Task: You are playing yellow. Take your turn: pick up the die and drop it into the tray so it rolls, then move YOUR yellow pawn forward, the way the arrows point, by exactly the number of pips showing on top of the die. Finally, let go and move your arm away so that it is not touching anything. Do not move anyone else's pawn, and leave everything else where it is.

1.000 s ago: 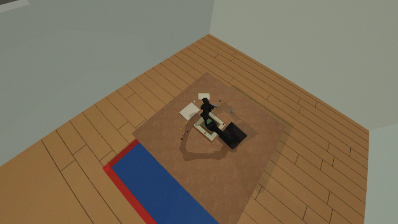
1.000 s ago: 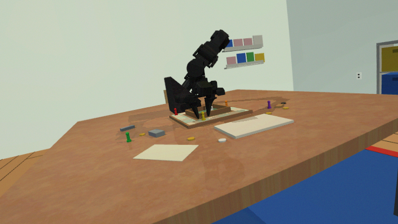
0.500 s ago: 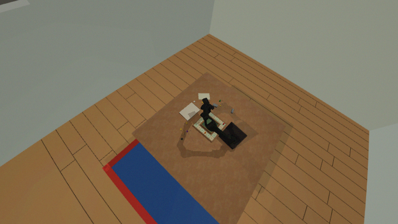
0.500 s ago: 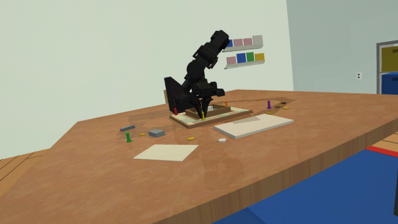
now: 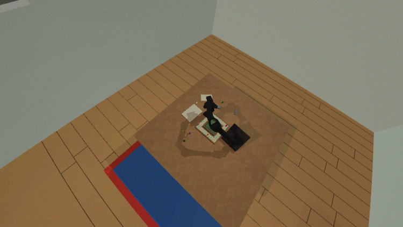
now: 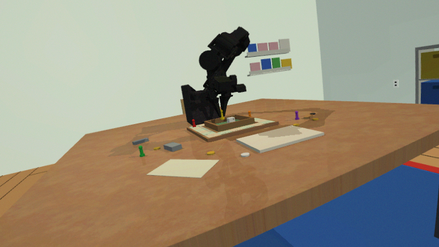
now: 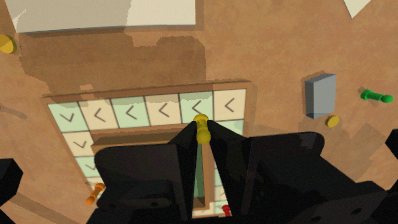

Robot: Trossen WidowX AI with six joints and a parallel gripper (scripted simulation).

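Now: gripper tip 120 mm past the orange pawn, 200 mm to the right of it and 40 mm above it. Also, from my gripper tip: green felt: 110 mm behind, 80 mm to the left, 60 mm below; yellow pawn: 10 mm above; white die: 110 mm behind, 90 mm to the left, 40 mm below.
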